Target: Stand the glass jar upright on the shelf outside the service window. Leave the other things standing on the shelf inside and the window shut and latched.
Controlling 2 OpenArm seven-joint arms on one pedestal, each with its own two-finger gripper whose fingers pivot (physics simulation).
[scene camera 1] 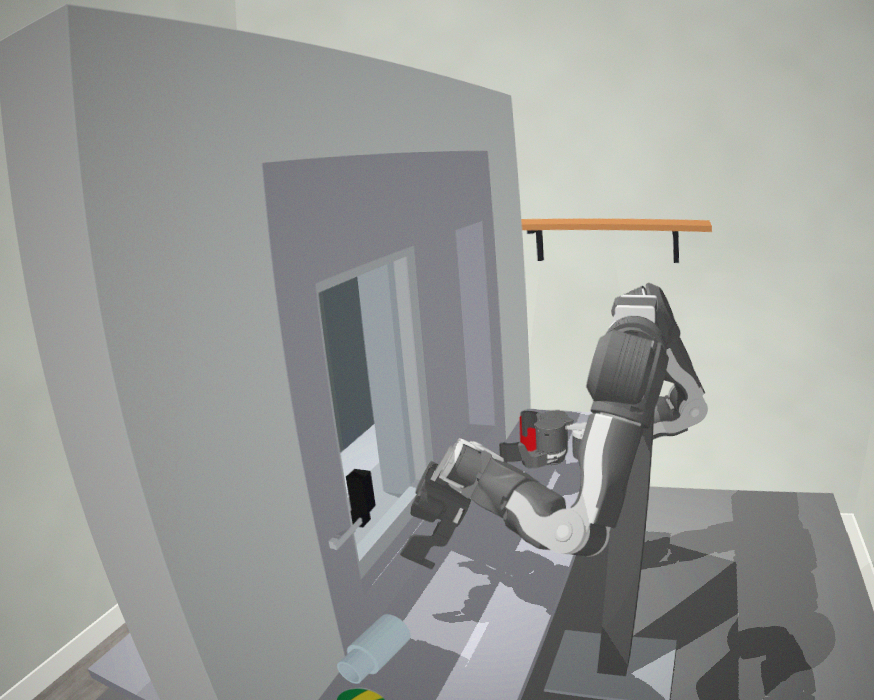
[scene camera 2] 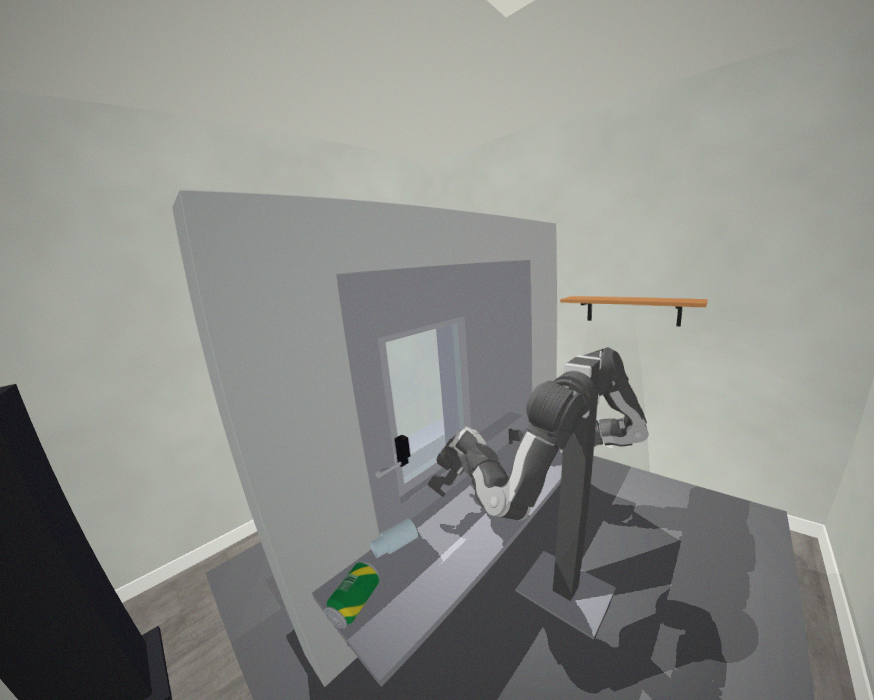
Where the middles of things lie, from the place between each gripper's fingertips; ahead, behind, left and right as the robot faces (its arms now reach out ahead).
Labels:
Right now my left hand is 1 cm past the glass jar (scene camera 2: 394, 538), 23 cm to the right of it and 7 cm above it.
The glass jar is 54 cm to the left of my right hand, 9 cm below it and 4 cm ahead of it.

